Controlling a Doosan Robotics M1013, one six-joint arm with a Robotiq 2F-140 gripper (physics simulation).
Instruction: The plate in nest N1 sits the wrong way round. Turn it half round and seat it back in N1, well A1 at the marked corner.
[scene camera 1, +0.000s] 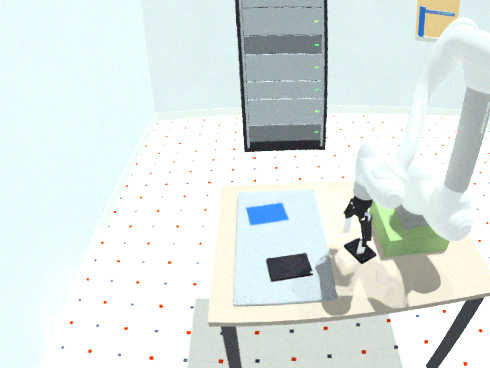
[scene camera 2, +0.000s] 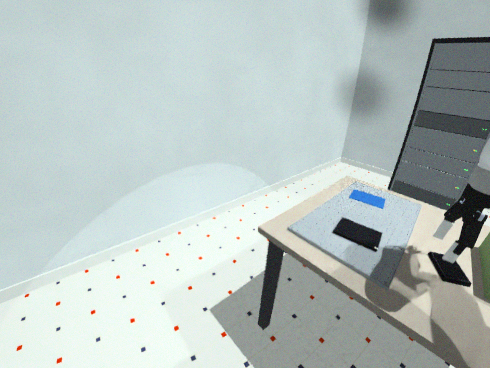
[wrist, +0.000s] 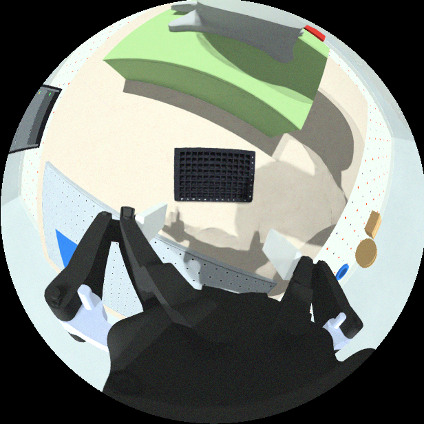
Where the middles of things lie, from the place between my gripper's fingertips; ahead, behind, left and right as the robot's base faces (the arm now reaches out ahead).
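Scene:
Here my gripper is 7 cm above the black plate (scene camera 2: 449, 272), 5 cm past it and 2 cm to the left of it. I also see the black nest (scene camera 1: 291, 266), which is 6 cm below my hand, 26 cm ahead of it and 3 cm to the left of it.

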